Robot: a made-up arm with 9 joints. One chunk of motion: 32 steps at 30 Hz.
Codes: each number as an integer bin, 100 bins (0 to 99) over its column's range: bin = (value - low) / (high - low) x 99, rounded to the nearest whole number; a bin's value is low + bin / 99 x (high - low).
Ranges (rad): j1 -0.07..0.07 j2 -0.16..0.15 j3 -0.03..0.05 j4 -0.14..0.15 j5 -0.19..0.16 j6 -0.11..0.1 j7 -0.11..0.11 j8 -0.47..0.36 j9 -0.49..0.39
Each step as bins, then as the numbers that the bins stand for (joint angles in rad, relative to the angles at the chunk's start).
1 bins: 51 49 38 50 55 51 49 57 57
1 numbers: 0.0021 -0.0066 0.0007 0.0065 0.0044 -0.0018 -0.0011 0.0079 0.0167
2 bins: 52 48 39 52 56 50 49 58 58
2 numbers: 0.0035 -0.0097 0.0015 0.0123 0.0080 -0.0039 -0.0011 0.0163 0.0256
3 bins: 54 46 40 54 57 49 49 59 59
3 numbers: 0.0064 -0.0160 0.0023 0.0182 0.0115 -0.0061 -0.0011 0.0246 0.0344
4 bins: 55 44 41 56 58 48 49 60 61
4 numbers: 0.0078 -0.0222 0.0031 0.0240 0.0151 -0.0082 -0.0011 0.0330 0.0522
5 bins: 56 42 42 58 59 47 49 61 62
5 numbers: 0.0092 -0.0285 0.0039 0.0299 0.0186 -0.0103 -0.0011 0.0414 0.0611
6 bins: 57 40 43 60 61 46 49 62 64
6 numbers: 0.0106 -0.0347 0.0047 0.0358 0.0257 -0.0124 -0.0011 0.0498 0.0789
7 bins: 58 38 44 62 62 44 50 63 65
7 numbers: 0.0120 -0.0410 0.0056 0.0416 0.0292 -0.0167 0.0011 0.0582 0.0878
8 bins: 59 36 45 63 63 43 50 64 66
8 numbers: 0.0134 -0.0473 0.0064 0.0445 0.0327 -0.0188 0.0011 0.0666 0.0967
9 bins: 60 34 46 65 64 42 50 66 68
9 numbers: 0.0148 -0.0535 0.0072 0.0504 0.0363 -0.0209 0.0011 0.0833 0.1144
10 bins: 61 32 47 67 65 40 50 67 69
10 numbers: 0.0163 -0.0598 0.0080 0.0563 0.0398 -0.0252 0.0011 0.0917 0.1233
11 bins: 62 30 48 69 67 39 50 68 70
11 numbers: 0.0177 -0.0661 0.0088 0.0621 0.0469 -0.0273 0.0011 0.1001 0.1322
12 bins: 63 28 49 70 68 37 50 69 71
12 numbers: 0.0191 -0.0723 0.0096 0.0651 0.0504 -0.0315 0.0011 0.1085 0.1411
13 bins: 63 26 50 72 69 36 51 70 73
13 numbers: 0.0191 -0.0786 0.0104 0.0709 0.0539 -0.0336 0.0033 0.1169 0.1589
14 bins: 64 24 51 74 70 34 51 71 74
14 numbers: 0.0205 -0.0848 0.0112 0.0768 0.0575 -0.0379 0.0033 0.1253 0.1678
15 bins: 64 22 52 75 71 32 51 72 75
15 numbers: 0.0205 -0.0911 0.0120 0.0797 0.0610 -0.0421 0.0033 0.1336 0.1767
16 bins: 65 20 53 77 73 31 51 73 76
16 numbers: 0.0219 -0.0974 0.0128 0.0856 0.0681 -0.0442 0.0033 0.1420 0.1856
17 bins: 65 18 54 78 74 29 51 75 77
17 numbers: 0.0219 -0.1036 0.0136 0.0885 0.0716 -0.0485 0.0033 0.1588 0.1944
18 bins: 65 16 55 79 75 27 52 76 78
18 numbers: 0.0219 -0.1099 0.0144 0.0914 0.0752 -0.0527 0.0056 0.1672 0.2033
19 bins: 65 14 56 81 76 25 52 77 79
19 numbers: 0.0219 -0.1162 0.0153 0.0973 0.0787 -0.0570 0.0056 0.1756 0.2122
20 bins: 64 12 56 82 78 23 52 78 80
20 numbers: 0.0205 -0.1224 0.0153 0.1002 0.0858 -0.0612 0.0056 0.1839 0.2211
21 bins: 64 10 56 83 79 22 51 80 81
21 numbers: 0.0205 -0.1287 0.0153 0.1031 0.0893 -0.0633 0.0033 0.2007 0.2300
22 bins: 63 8 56 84 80 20 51 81 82
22 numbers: 0.0191 -0.1349 0.0153 0.1061 0.0928 -0.0676 0.0033 0.2091 0.2389
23 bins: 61 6 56 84 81 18 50 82 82
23 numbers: 0.0163 -0.1412 0.0153 0.1061 0.0964 -0.0718 0.0011 0.2175 0.2389
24 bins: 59 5 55 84 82 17 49 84 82
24 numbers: 0.0134 -0.1443 0.0144 0.1061 0.0999 -0.0739 -0.0011 0.2342 0.2389
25 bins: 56 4 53 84 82 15 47 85 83
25 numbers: 0.0092 -0.1475 0.0128 0.1061 0.0999 -0.0782 -0.0056 0.2426 0.2478
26 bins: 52 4 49 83 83 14 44 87 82
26 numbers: 0.0035 -0.1475 0.0096 0.1031 0.1034 -0.0803 -0.0122 0.2594 0.2389
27 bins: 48 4 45 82 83 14 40 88 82
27 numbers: -0.0021 -0.1475 0.0064 0.1002 0.1034 -0.0803 -0.0211 0.2678 0.2389
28 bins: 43 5 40 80 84 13 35 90 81
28 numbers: -0.0092 -0.1443 0.0023 0.0943 0.1070 -0.0824 -0.0322 0.2845 0.2300
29 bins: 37 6 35 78 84 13 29 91 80
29 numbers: -0.0177 -0.1412 -0.0017 0.0885 0.1070 -0.0824 -0.0456 0.2929 0.2211
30 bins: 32 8 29 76 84 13 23 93 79
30 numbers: -0.0247 -0.1349 -0.0066 0.0826 0.1070 -0.0824 -0.0589 0.3097 0.2122
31 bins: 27 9 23 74 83 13 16 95 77
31 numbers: -0.0318 -0.1318 -0.0114 0.0768 0.1034 -0.0824 -0.0744 0.3265 0.1944
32 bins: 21 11 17 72 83 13 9 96 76
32 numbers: -0.0403 -0.1256 -0.0163 0.0709 0.1034 -0.0824 -0.0900 0.3348 0.1856
